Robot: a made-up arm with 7 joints.
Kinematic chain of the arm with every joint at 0, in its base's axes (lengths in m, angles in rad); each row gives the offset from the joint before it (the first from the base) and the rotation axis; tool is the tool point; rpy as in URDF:
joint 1: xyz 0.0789 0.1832 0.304 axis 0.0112 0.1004 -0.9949
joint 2: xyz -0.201 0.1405 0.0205 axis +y
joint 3: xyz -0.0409 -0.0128 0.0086 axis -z
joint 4: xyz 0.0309 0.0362 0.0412 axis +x
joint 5: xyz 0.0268 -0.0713 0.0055 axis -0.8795 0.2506 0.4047
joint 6: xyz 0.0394 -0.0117 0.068 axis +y
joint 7: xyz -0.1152 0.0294 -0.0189 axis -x
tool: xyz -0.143 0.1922 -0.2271 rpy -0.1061 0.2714 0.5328
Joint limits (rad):
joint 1: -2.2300..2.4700
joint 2: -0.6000..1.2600
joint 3: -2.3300..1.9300
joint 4: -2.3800..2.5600
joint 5: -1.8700..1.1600
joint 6: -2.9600..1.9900
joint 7: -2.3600..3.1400
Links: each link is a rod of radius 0.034 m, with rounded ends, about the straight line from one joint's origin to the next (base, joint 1, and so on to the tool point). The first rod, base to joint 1, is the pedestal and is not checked.
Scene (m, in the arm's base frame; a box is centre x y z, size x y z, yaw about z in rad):
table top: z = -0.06
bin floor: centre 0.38 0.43 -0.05 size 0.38 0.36 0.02 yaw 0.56
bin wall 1: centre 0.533 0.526 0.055 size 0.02 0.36 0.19 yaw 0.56
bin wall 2: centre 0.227 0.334 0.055 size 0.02 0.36 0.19 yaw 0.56
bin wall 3: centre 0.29 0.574 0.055 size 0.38 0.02 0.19 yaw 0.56
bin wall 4: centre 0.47 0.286 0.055 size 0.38 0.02 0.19 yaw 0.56
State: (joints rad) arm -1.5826 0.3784 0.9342 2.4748 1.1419 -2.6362 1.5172
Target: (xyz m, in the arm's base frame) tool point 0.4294 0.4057 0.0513
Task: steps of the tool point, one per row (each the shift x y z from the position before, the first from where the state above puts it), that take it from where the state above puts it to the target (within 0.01 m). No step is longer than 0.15 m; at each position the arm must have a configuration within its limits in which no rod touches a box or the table.
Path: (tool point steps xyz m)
1: -0.0340 0.0280 0.0393
2: -0.0364 0.0188 0.0622
3: -0.0428 0.0039 0.0768
4: -0.0543 -0.0117 0.0814
5: 0.0173 0.0558 -0.0594
6: 0.0365 0.0405 -0.0778
7: 0.0410 0.0225 -0.0897
8: 0.0352 0.0110 -0.0925
9: 0.0284 0.0095 -0.0851
10: 0.0301 0.0145 -0.0677
11: 0.0447 0.0157 -0.0429

